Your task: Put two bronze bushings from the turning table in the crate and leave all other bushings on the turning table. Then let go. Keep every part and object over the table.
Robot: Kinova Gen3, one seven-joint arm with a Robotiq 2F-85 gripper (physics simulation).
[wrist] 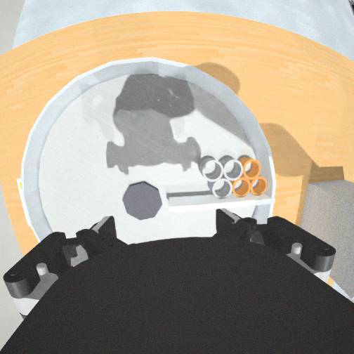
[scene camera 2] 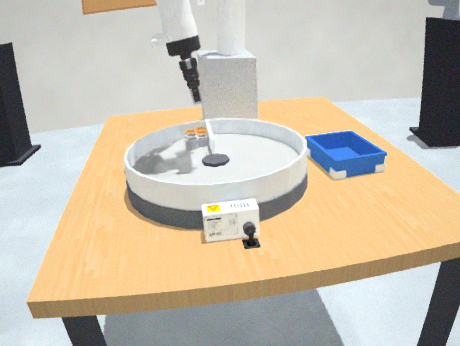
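Pixels of known places: gripper, between the fingertips: (scene camera 2: pixel 196 99); arm's base, origin of its link: (scene camera 2: pixel 230 52).
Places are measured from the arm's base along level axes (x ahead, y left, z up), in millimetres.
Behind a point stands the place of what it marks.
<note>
The turning table (scene camera 2: pixel 170 191) @(x 690, y -120, z -166 mm) (wrist: pixel 32 145) holds a tight cluster of bushings beside its white divider. Three bronze bushings (wrist: pixel 251 160) (wrist: pixel 241 194) (wrist: pixel 258 193) stand upright near the outer wall. Three grey bushings (wrist: pixel 205 161) (wrist: pixel 227 160) (wrist: pixel 221 196) stand upright next to them, towards the hub. In the scene view the bronze rims (scene camera 2: pixel 201 129) @(x 300, y -89, z -170 mm) show behind the grey bushings (scene camera 2: pixel 192 142) @(x 410, y -103, z -168 mm). The blue crate (scene camera 2: pixel 356 164) @(x 498, y 296, z -212 mm) stands right of the turning table, with no bushing visible inside. My gripper (scene camera 2: pixel 196 101) @(x 463, y -78, z -44 mm) (wrist: pixel 165 224) is open and empty, high above the turning table's back part.
The white divider (scene camera 2: pixel 210 136) @(x 428, y -55, z -149 mm) (wrist: pixel 220 202) runs from near the dark hub (scene camera 2: pixel 215 160) @(x 507, y -42, z -181 mm) (wrist: pixel 142 200) to the outer wall. A white control box (scene camera 2: pixel 220 225) @(x 749, y -25, z -209 mm) with a black knob (scene camera 2: pixel 249 228) @(x 755, y 27, z -215 mm) stands in front. A grey pedestal (scene camera 2: pixel 230 85) @(x 106, y -6, z -91 mm) (wrist: pixel 327 225) stands behind the turning table.
</note>
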